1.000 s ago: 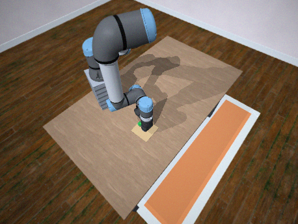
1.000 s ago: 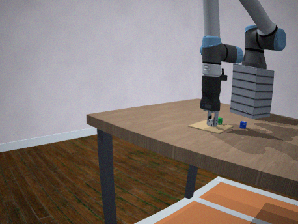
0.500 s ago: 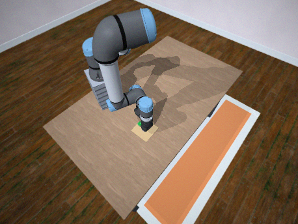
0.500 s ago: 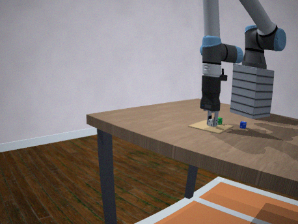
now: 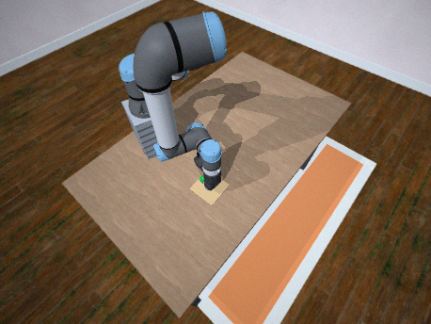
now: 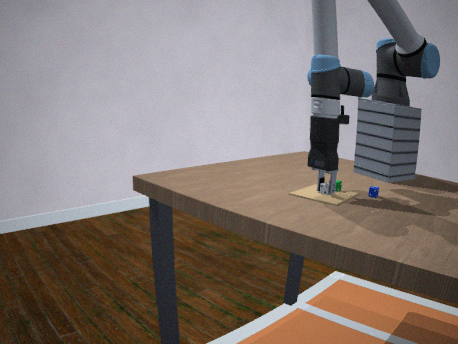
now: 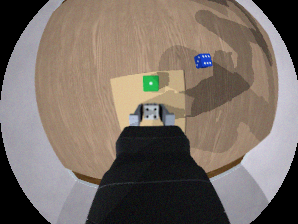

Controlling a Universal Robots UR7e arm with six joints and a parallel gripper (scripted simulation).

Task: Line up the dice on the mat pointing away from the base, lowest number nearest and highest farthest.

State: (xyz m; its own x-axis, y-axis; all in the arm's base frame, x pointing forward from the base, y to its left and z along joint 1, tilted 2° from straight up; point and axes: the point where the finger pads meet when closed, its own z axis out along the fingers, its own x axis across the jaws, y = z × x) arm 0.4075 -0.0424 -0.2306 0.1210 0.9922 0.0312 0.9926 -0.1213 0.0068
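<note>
Now: hand 10 mm above the white die. From my hand the other things lie so: tan mat: 20 mm below; green die: 50 mm behind, 10 mm to the left, 10 mm below; blue die: 90 mm behind, 110 mm to the left, 10 mm below.
</note>
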